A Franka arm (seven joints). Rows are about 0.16 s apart.
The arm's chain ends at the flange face. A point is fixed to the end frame.
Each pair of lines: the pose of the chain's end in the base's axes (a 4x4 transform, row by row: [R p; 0 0 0 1], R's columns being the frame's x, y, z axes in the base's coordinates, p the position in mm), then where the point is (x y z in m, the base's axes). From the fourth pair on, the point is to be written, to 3 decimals.
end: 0.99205 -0.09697 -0.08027 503.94; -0.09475 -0.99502 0.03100 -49.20; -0.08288 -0.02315 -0.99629 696.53; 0 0 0 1
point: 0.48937 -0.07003 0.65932
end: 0.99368 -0.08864 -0.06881 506.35; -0.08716 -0.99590 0.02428 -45.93; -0.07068 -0.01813 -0.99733 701.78; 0 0 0 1
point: 0.49238 -0.06710 0.66453
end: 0.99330 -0.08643 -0.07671 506.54; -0.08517 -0.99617 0.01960 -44.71; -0.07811 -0.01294 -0.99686 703.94; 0 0 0 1
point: 0.49233 -0.06608 0.66689
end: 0.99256 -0.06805 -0.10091 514.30; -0.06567 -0.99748 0.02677 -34.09; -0.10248 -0.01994 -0.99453 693.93; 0 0 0 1
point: 0.500 -0.055 0.657
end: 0.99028 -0.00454 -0.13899 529.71; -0.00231 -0.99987 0.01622 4.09; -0.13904 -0.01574 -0.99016 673.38; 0 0 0 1
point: 0.515 -0.018 0.637
